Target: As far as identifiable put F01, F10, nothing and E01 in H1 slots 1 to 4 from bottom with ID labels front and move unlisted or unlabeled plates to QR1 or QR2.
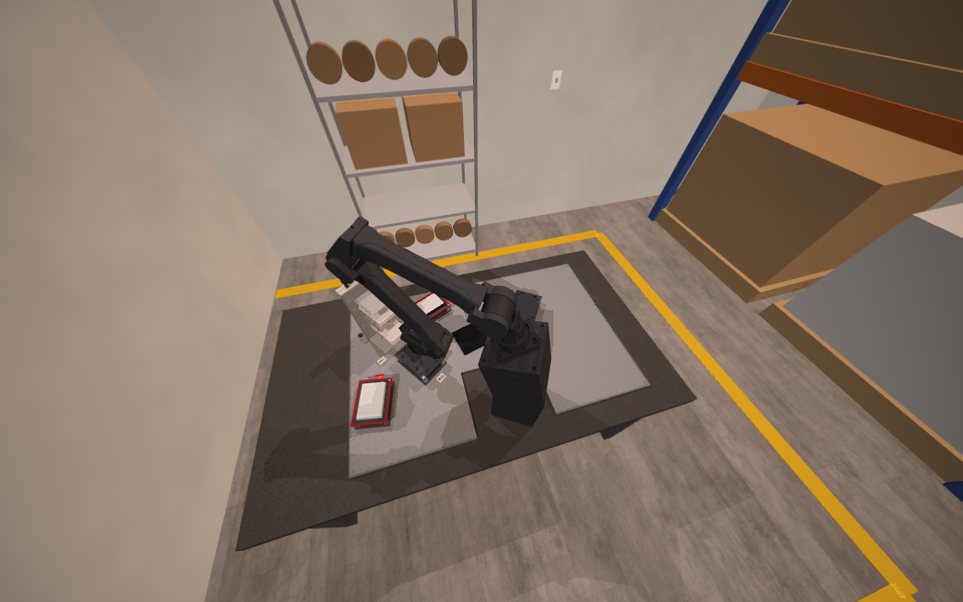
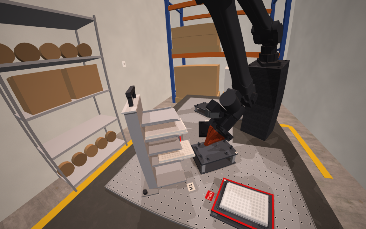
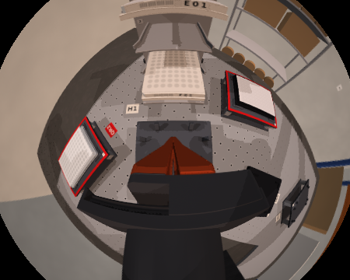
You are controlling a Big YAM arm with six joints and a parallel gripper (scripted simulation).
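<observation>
Now: hand 30 mm past the dark regrip nest, 20 mm to the left of it and 40 mm above it. The rest, counted from my hand: H1 deck label (20 mm ahead, 140 mm to the left, 100 mm below); then quarantine nest QR2 (150 mm behind, 170 mm to the left, 60 mm below); then plate hotel H1 (190 mm ahead, 130 mm to the left, 50 mm above).
</observation>
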